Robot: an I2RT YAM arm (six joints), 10 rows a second.
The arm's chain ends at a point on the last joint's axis. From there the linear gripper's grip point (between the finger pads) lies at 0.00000 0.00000 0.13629 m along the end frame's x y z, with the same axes.
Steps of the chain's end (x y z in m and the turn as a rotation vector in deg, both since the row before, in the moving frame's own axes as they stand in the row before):
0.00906 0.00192 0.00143 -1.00 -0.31 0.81
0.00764 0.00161 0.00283 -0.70 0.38 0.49
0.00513 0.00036 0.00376 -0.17 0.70 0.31
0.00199 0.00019 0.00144 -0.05 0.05 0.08
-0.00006 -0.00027 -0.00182 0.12 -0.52 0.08
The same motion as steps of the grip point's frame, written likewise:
0.00831 0.00429 0.00141 -1.00 -0.31 0.81
0.00854 0.00328 0.00282 -0.70 0.38 0.49
0.00679 0.00077 0.00375 -0.17 0.70 0.31
0.00211 0.00031 0.00144 -0.05 0.05 0.08
-0.00130 -0.00056 -0.00183 0.12 -0.52 0.08

